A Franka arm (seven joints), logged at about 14 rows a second.
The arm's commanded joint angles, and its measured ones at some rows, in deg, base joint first. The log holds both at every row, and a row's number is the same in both.
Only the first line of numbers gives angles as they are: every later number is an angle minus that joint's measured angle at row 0.
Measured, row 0:
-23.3, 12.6, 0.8, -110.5, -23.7, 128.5, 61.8
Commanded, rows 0 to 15:
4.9, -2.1, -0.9, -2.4, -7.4, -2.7, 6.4
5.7, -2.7, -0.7, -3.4, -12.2, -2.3, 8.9
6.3, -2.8, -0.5, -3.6, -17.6, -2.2, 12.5
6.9, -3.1, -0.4, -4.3, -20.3, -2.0, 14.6
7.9, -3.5, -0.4, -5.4, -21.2, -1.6, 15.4
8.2, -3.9, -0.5, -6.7, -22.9, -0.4, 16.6
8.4, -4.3, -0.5, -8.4, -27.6, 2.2, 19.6
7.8, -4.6, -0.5, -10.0, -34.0, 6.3, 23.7
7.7, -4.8, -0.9, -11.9, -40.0, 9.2, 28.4
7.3, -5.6, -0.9, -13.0, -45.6, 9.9, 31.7
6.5, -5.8, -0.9, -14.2, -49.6, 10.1, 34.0
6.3, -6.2, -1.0, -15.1, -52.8, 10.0, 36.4
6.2, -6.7, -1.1, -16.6, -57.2, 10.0, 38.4
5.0, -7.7, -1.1, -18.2, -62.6, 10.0, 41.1
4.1, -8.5, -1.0, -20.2, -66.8, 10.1, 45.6
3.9, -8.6, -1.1, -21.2, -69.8, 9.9, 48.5
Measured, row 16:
5.7, -5.1, -1.5, -16.3, -63.7, 8.6, 42.8
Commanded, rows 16 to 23:
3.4, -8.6, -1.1, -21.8, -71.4, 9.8, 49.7
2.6, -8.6, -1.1, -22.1, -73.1, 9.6, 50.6
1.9, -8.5, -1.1, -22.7, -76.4, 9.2, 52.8
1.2, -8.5, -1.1, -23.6, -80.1, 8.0, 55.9
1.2, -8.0, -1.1, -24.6, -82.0, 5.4, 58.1
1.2, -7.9, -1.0, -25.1, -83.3, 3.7, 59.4
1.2, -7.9, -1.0, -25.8, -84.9, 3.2, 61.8
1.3, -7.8, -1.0, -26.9, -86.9, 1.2, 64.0
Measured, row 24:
1.5, -6.5, -1.7, -24.0, -83.2, 4.5, 59.1
